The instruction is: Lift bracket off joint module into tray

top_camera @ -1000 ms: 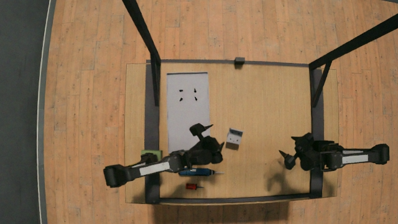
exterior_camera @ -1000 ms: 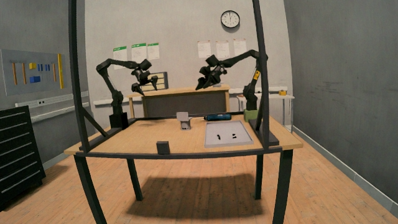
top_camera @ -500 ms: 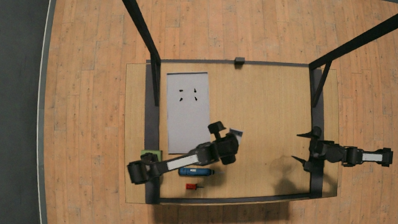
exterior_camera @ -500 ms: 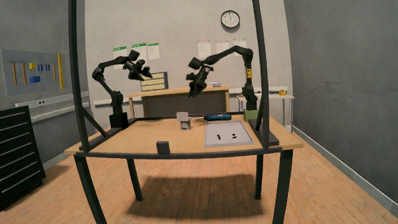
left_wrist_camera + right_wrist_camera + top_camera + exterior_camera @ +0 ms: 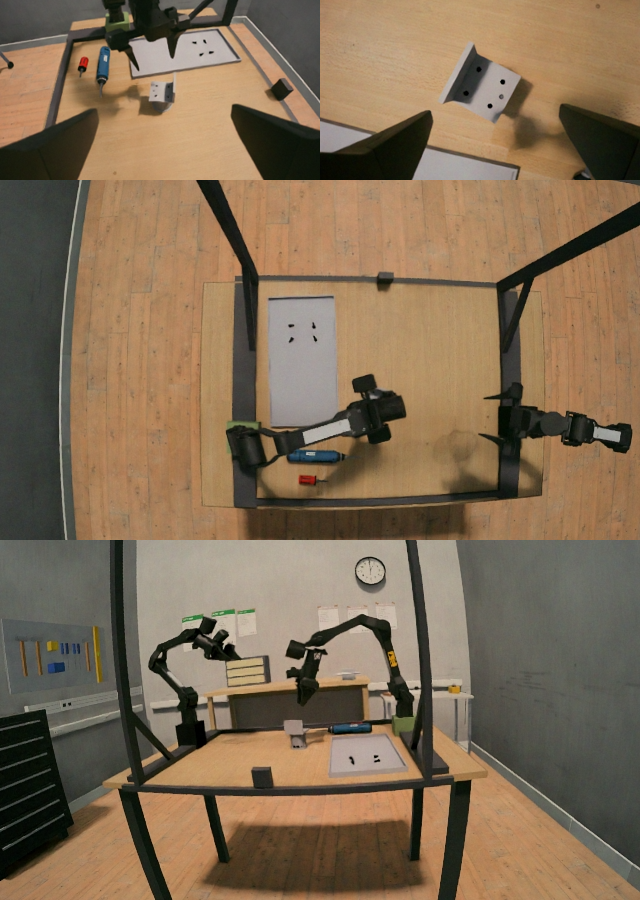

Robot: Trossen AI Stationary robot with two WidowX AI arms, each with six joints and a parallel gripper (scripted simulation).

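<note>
The grey bracket lies 2 cm behind my right hand, 3 cm to the left of it and 12 cm below it. The rest, counted from my right hand: grey joint module 2 cm behind, 3 cm to the left, 16 cm below; then red tool 24 cm ahead, 19 cm to the right, 18 cm below; then grey tray 15 cm behind, 20 cm to the right, 18 cm below.
</note>
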